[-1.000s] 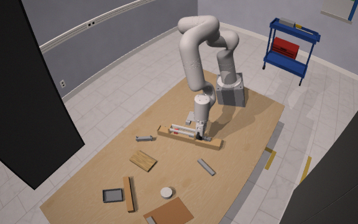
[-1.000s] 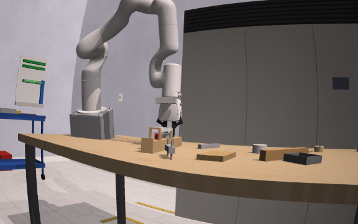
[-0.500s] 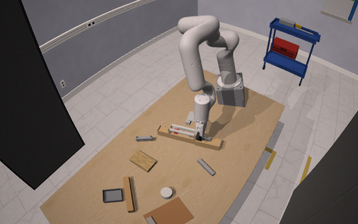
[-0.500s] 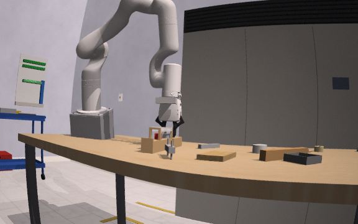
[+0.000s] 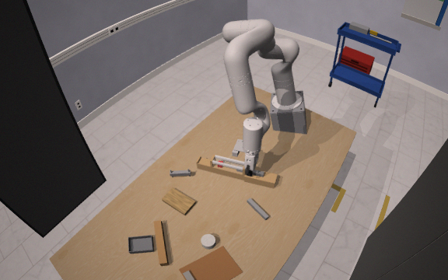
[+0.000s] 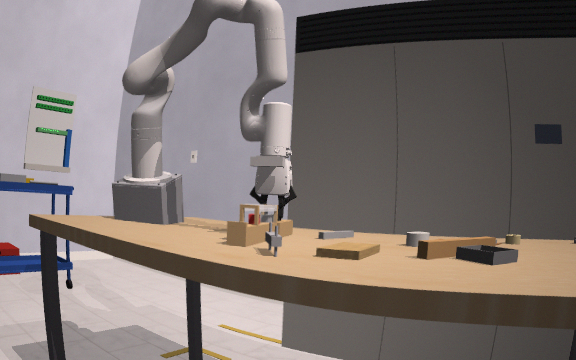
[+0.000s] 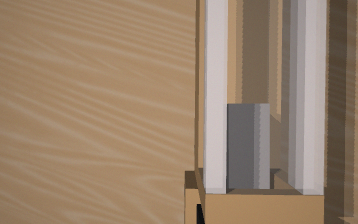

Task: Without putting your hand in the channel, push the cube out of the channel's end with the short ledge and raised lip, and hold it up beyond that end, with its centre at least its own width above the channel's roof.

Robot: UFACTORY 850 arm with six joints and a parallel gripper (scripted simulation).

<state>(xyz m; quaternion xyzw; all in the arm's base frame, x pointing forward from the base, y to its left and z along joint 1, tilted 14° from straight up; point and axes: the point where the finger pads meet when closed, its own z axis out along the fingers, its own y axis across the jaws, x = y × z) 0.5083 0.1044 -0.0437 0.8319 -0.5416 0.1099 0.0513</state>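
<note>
The grey push rod lies 130 mm ahead of my hand, 150 mm to the left of it and 60 mm below it. Round my hand: red cube: 60 mm ahead, 150 mm to the right, 10 mm below; channel: 40 mm ahead, 100 mm to the right, 10 mm below; grey t-shaped tool: 230 mm ahead, 280 mm to the right, 40 mm below.
</note>
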